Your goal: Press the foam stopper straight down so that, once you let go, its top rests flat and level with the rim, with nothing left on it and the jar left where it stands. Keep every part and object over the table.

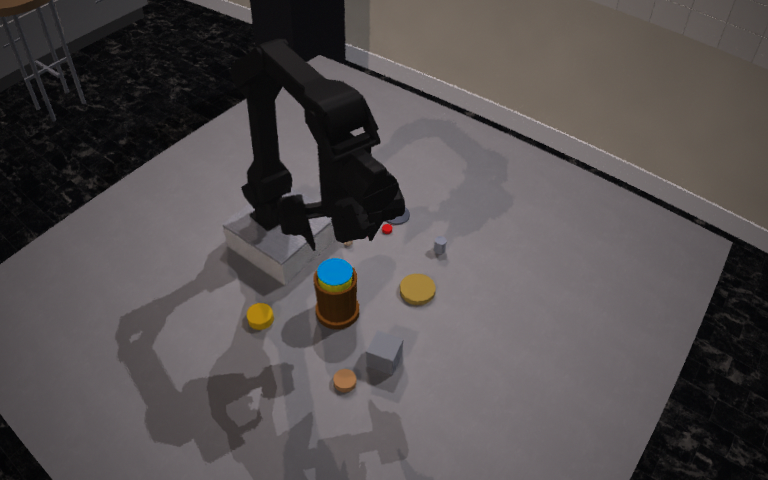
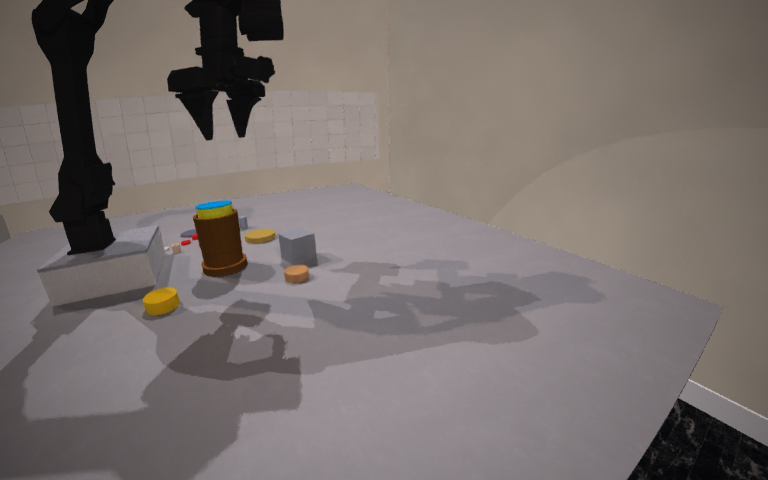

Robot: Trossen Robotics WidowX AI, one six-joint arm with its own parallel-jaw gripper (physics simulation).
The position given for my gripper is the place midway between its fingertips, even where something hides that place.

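Observation:
Visible in image 2: my gripper (image 2: 226,138), which image 1 shows as well (image 1: 342,243). A brown ribbed jar (image 2: 219,238) is in sight; image 1 has the jar (image 1: 335,310) too. Also present are a grey block (image 2: 297,246) and a yellow disc (image 2: 160,301).

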